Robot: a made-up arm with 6 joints. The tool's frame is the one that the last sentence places.
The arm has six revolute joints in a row. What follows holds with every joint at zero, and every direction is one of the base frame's. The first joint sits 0.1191 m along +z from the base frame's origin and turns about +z. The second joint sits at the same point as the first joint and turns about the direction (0.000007, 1, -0.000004). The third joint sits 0.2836 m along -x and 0.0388 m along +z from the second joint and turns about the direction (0.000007, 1, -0.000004). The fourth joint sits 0.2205 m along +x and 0.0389 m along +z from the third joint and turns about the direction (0.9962, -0.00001, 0.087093). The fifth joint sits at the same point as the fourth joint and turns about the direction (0.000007, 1, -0.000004). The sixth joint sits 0.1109 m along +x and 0.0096 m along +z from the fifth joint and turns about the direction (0.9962, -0.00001, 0.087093). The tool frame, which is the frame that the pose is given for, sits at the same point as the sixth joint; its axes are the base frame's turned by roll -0.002, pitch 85.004 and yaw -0.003 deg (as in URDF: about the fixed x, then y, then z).
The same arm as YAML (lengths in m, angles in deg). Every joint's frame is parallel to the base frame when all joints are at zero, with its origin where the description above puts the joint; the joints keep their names.
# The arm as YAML. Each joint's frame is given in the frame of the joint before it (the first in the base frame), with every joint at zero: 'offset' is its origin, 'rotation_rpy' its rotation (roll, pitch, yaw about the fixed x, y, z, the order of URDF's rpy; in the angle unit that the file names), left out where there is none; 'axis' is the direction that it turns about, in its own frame. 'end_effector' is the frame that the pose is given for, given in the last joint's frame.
length_unit: m
angle_unit: deg
chain:
  - id: joint 1
    offset: [0.0, 0.0, 0.1191]
    axis: [0.0, 0.0, 1.0]
  - id: joint 2
    offset: [0.0, 0.0, 0.0]
    axis: [0.0, 1.0, 0.0]
  - id: joint 3
    offset: [-0.2836, 0.0, 0.0388]
    axis: [0.0, 1.0, 0.0]
  - id: joint 4
    offset: [0.2205, 0.0, 0.0389]
    axis: [0.9962, 0.0, 0.0871]
  - id: joint 5
    offset: [0.0, 0.0, 0.0]
    axis: [0.0, 1.0, 0.0]
  - id: joint 6
    offset: [0.1109, 0.0, 0.0096]
    axis: [0.9962, 0.0, 0.0871]
end_effector:
  offset: [0.0, 0.0, 0.0]
  rotation_rpy: [0.0, 85.0, 0.0]

